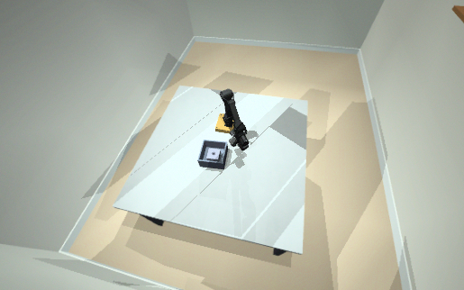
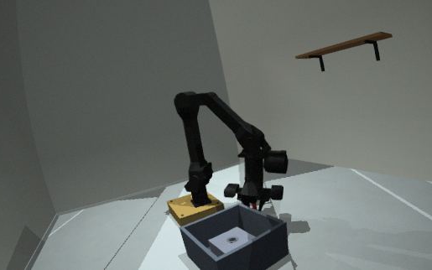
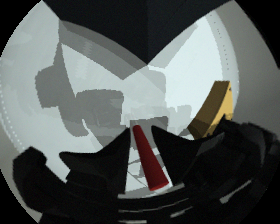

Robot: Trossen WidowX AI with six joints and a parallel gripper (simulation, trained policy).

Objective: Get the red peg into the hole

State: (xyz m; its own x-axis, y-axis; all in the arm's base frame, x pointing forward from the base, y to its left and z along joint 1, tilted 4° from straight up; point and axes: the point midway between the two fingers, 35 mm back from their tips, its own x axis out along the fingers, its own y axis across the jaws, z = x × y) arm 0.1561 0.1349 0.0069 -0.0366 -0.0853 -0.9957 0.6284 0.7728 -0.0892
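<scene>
Now: the light grey plate 170 mm ahead of my gripper tip, 150 mm to the right of it and 40 mm above it. Also, from my gripper tip: red peg (30 mm above); then dark box (170 mm ahead, 150 mm to the right, 20 mm above).
</scene>
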